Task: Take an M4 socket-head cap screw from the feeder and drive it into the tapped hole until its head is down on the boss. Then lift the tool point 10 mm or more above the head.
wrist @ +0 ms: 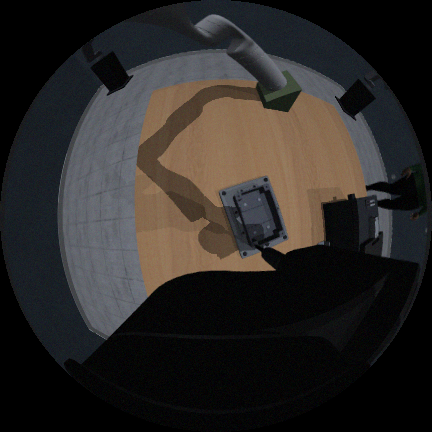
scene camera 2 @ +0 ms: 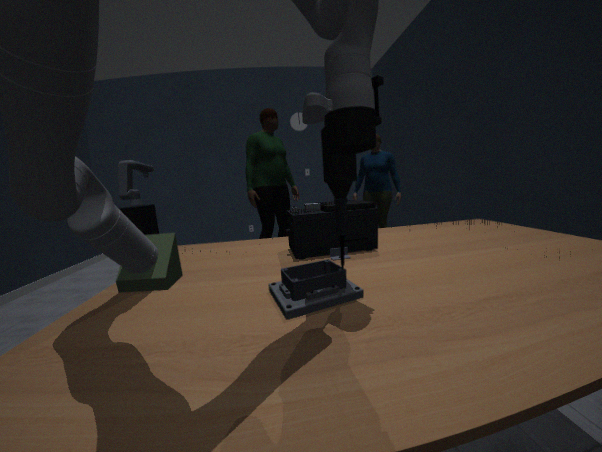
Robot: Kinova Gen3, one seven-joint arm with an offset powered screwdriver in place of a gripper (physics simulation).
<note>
In view: a black screw feeder [wrist: 342,231] and a grey base plate [wrist: 227,201].
</note>
